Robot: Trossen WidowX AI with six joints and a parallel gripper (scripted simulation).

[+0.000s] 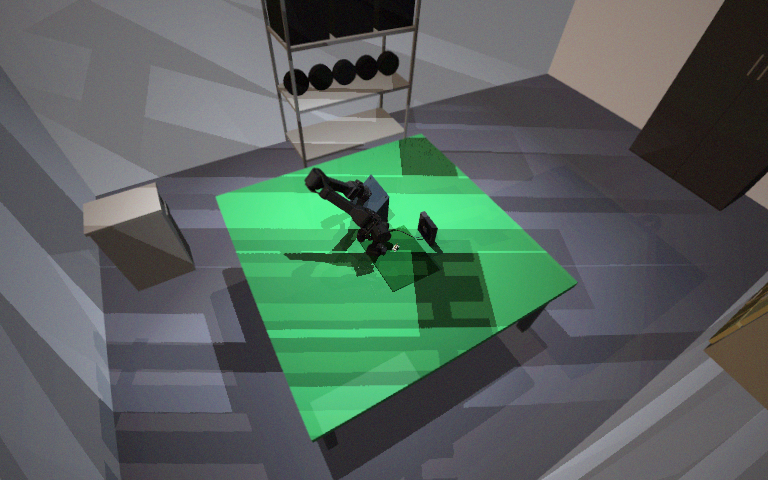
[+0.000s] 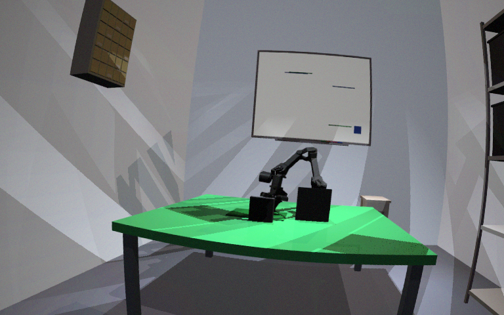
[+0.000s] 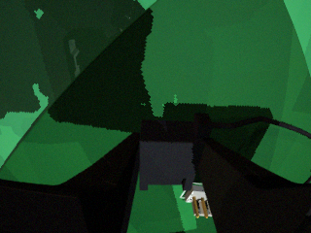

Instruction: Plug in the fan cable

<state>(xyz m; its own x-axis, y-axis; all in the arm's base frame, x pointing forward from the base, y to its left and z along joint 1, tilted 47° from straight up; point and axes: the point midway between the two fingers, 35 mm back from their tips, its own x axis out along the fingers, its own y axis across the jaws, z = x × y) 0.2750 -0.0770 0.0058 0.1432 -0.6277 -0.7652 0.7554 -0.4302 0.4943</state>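
My gripper tip is 60 mm short of the dark green board, 70 mm to the right of it and 30 mm above it. The rest, counted from my gripper tip: fan plug (10 mm ahead, 10 mm to the left); then black fan (10 mm ahead, 230 mm to the left, 50 mm above).
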